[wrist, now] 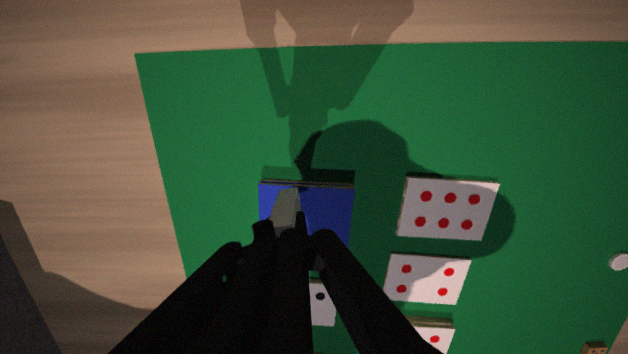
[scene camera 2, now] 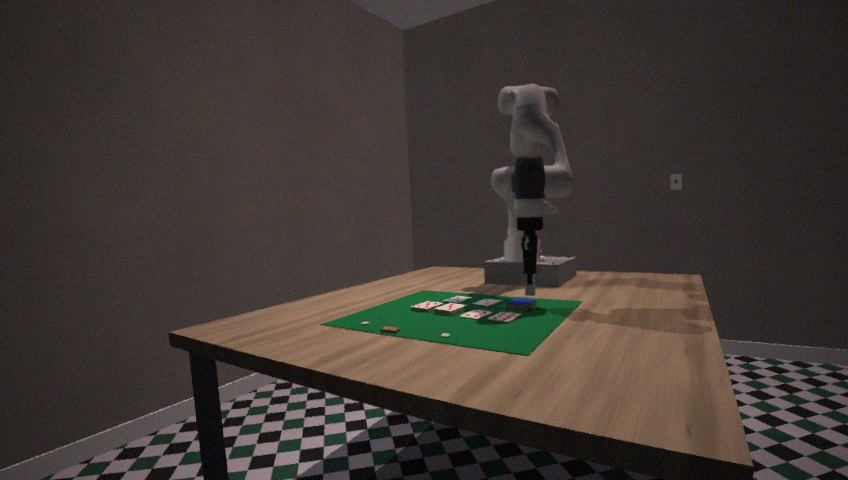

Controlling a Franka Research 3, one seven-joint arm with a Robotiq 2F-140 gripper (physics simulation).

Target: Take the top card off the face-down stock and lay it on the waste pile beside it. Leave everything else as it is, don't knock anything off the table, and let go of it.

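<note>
The face-down stock is a blue-backed stack near the back right part of the green mat. A face-up card with a black pip lies beside the stock, at the place of the waste pile; the gripper partly hides it in the wrist view. My gripper is shut and empty, with its fingertips over the blue stack. In the wrist view the fingers hide part of the stack. Whether the tips touch the top card I cannot tell.
A six-pip red card and a four-pip red card lie beside the stock. More face-up piles lie farther left. A domino and small white discs lie on the mat.
</note>
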